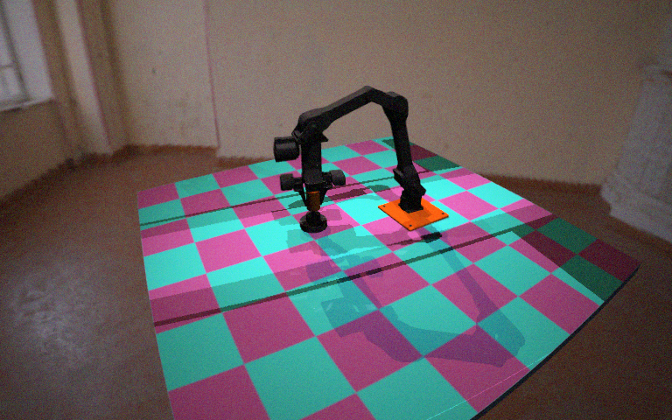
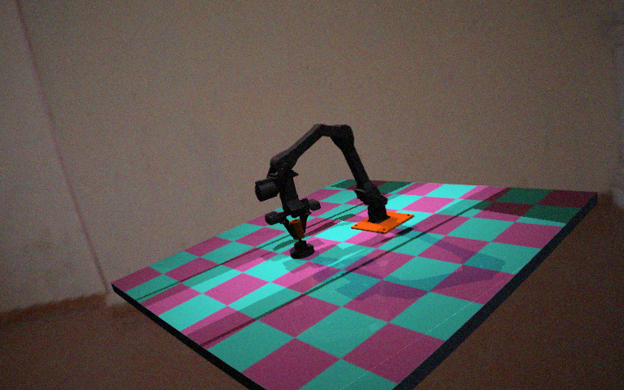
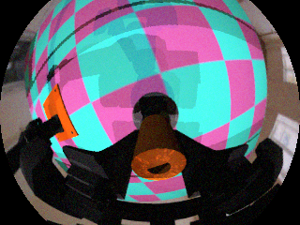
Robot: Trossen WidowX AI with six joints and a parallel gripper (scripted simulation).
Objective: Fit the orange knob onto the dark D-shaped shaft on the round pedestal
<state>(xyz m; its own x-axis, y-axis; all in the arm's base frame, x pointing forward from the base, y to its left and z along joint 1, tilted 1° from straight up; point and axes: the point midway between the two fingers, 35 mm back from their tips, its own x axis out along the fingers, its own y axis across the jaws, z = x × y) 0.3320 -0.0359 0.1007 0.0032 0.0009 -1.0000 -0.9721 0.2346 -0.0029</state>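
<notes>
Now: gripper tip 20 mm below the orange knob. Also, from my gripper tip: round pedestal: 40 mm below.
</notes>
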